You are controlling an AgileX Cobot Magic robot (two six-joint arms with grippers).
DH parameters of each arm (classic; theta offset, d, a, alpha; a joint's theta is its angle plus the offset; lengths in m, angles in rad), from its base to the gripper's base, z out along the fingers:
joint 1: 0 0.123 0 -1.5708
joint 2: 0.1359 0 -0.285 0
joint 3: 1.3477 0 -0.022 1.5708
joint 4: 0 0.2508 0 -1.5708
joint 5: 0 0 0.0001 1.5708
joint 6: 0 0.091 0 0
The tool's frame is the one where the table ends.
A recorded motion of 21 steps. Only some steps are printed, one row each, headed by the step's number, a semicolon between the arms.
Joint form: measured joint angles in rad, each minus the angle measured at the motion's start. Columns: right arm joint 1, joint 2, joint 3, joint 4, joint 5, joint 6; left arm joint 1, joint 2, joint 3, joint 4, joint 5, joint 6.
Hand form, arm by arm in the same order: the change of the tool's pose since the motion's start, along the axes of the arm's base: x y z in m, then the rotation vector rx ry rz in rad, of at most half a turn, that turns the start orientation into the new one. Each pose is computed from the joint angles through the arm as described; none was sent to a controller.
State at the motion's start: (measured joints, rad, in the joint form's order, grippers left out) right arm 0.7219 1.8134 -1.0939 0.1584 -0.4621 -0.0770; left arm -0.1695 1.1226 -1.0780 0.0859 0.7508 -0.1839
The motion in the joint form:
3: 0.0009 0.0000 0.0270 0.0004 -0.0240 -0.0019; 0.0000 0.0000 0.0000 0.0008 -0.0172 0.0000
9: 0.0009 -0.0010 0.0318 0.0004 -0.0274 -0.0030; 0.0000 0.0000 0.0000 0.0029 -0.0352 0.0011
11: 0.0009 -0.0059 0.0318 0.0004 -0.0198 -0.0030; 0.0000 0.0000 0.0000 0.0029 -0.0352 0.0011
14: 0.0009 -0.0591 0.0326 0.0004 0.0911 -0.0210; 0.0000 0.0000 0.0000 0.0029 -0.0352 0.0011
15: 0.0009 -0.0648 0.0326 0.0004 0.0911 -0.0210; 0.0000 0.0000 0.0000 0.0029 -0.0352 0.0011
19: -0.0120 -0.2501 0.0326 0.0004 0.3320 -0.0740; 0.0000 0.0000 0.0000 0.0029 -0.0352 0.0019
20: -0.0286 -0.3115 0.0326 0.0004 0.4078 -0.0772; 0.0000 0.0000 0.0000 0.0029 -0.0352 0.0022
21: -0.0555 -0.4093 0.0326 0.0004 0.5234 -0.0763; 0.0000 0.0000 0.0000 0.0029 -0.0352 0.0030
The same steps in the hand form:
3: -0.0028 -0.0024 -0.0060 -0.0051 0.0000 -0.0020; 0.0010 -0.0002 0.0012 -0.0020 -0.0170 -0.0014
9: -0.0033 -0.0030 -0.0068 -0.0065 -0.0005 -0.0023; 0.0020 -0.0004 0.0025 -0.0021 -0.0352 -0.0036
11: -0.0039 -0.0033 -0.0055 -0.0077 0.0019 -0.0013; 0.0020 -0.0004 0.0025 -0.0021 -0.0352 -0.0036
14: -0.0112 -0.0078 0.0058 -0.0517 0.0408 0.0167; 0.0020 -0.0004 0.0025 -0.0021 -0.0352 -0.0036
15: -0.0117 -0.0083 0.0081 -0.0480 0.0365 0.0167; 0.0020 -0.0004 0.0025 -0.0021 -0.0352 -0.0036
19: -0.0361 -0.0315 0.0575 -0.1090 0.0559 0.0500; 0.0020 -0.0004 0.0025 -0.0015 -0.0352 -0.0041
20: -0.0431 -0.0438 0.0728 -0.1162 0.0676 0.0458; 0.0020 -0.0004 0.0025 -0.0012 -0.0352 -0.0043
21: -0.0563 -0.0640 0.0959 -0.1209 0.0849 0.0369; 0.0020 -0.0004 0.0025 -0.0006 -0.0353 -0.0048

